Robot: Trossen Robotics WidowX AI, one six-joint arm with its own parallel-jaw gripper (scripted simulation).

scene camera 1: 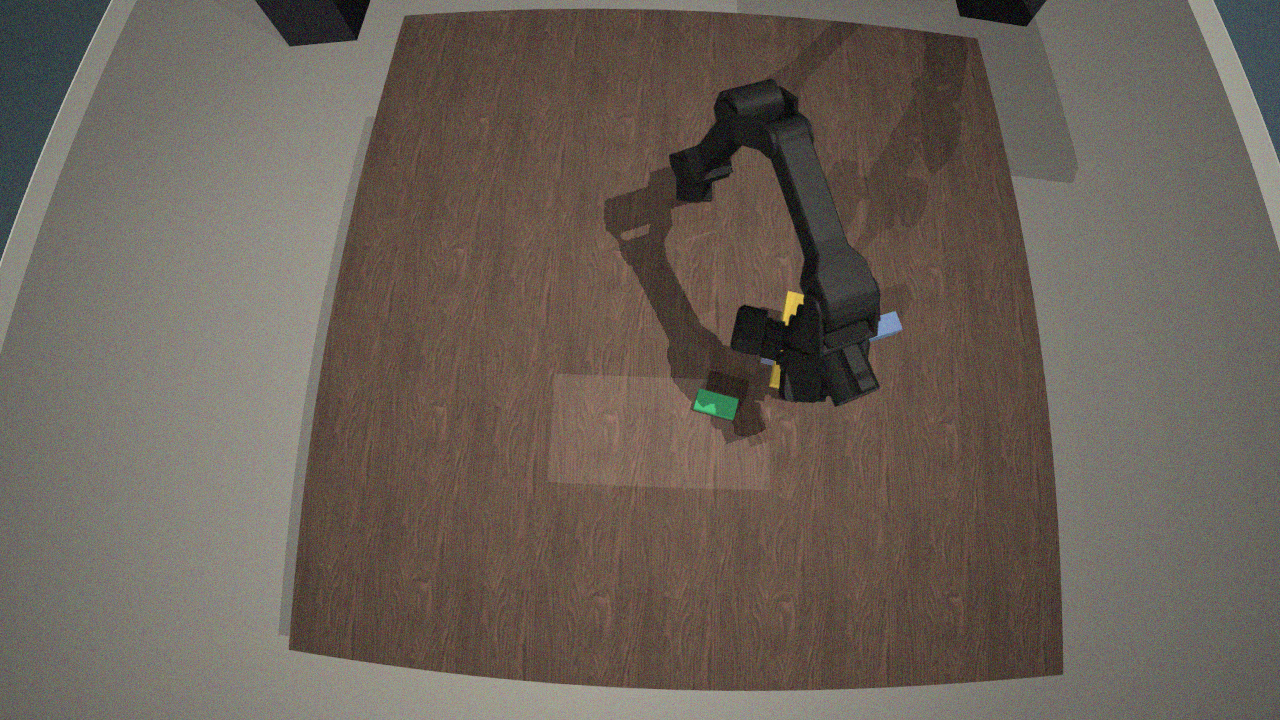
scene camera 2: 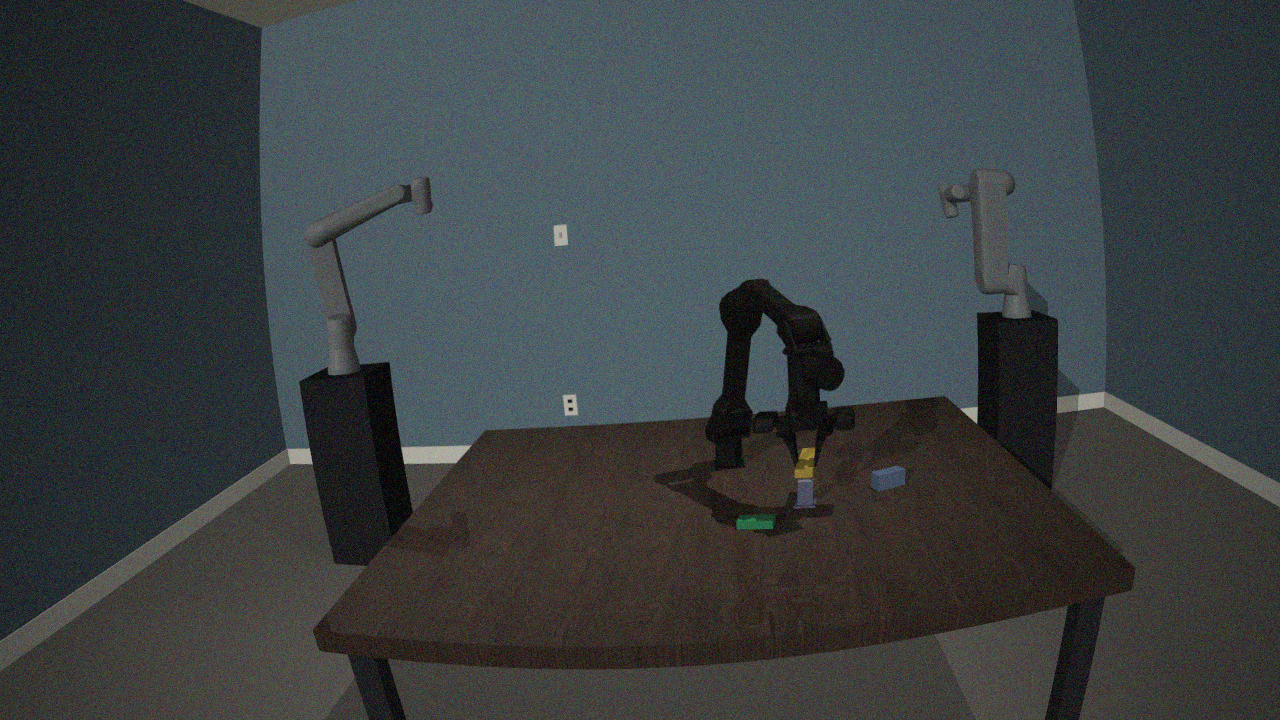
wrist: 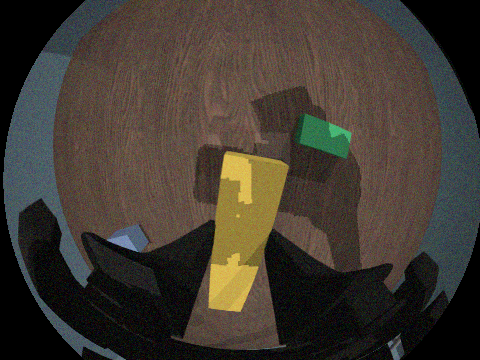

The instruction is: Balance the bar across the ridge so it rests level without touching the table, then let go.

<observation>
My gripper (scene camera 1: 786,357) holds a yellow bar (wrist: 251,187). I also see a green block (scene camera 1: 708,402).
The green block also shows in the wrist view (wrist: 314,133). My gripper is seen too in scene camera 2 (scene camera 2: 806,466) and in the wrist view (wrist: 241,230).
</observation>
